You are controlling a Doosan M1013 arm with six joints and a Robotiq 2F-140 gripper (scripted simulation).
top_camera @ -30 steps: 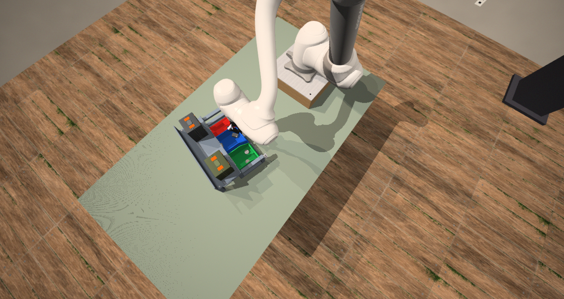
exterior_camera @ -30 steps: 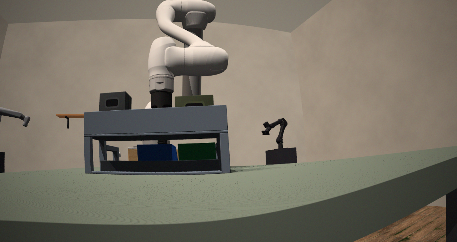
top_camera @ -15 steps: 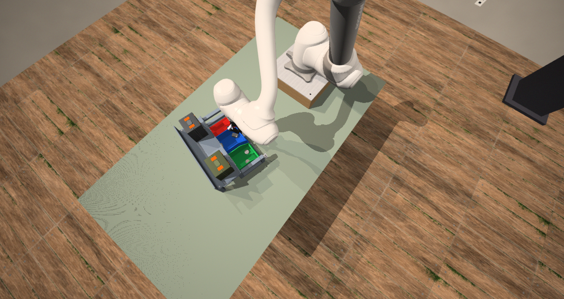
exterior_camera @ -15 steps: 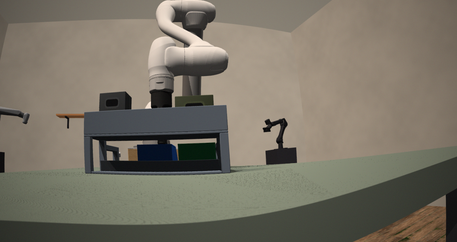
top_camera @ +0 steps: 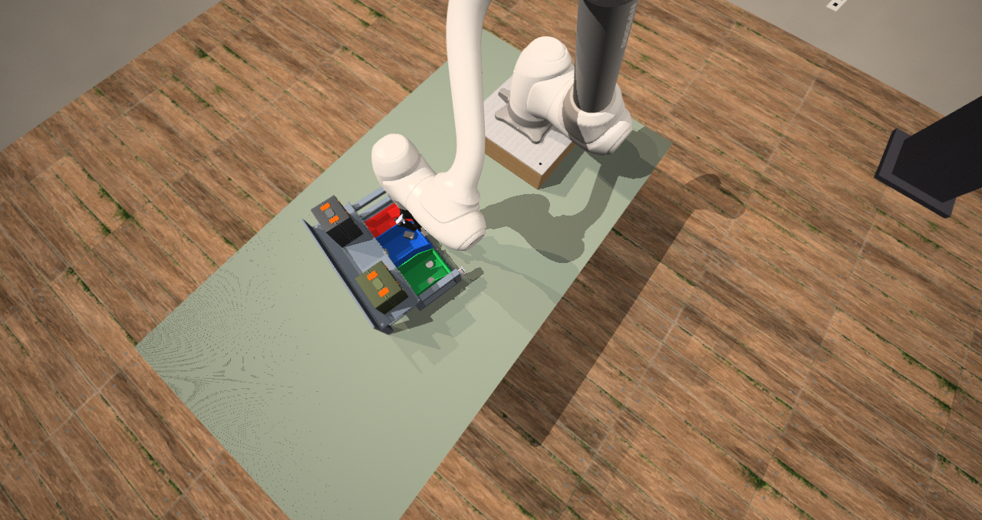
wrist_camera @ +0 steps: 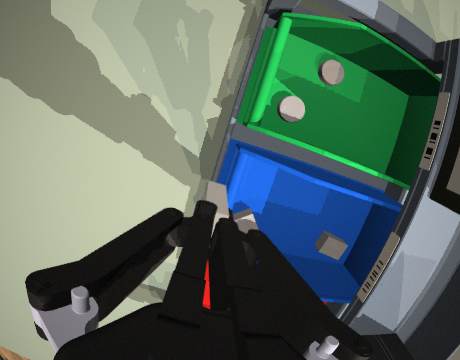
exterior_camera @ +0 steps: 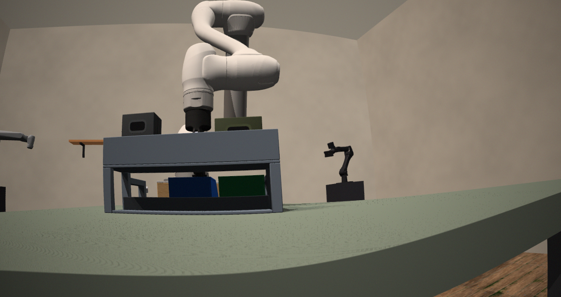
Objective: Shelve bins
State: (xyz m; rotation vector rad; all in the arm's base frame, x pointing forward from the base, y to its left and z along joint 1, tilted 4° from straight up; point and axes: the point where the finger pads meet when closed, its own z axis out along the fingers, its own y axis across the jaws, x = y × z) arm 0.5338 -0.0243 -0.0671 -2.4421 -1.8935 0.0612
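The blue bin lies 90 mm ahead of my hand, 20 mm to the right of it and 20 mm below it. Also, from my hand: black box: 150 mm ahead, 160 mm to the right, 100 mm above; then olive box: 210 mm ahead, 70 mm to the left, 90 mm above; then green bin: 120 mm ahead, 90 mm to the left, 20 mm below.
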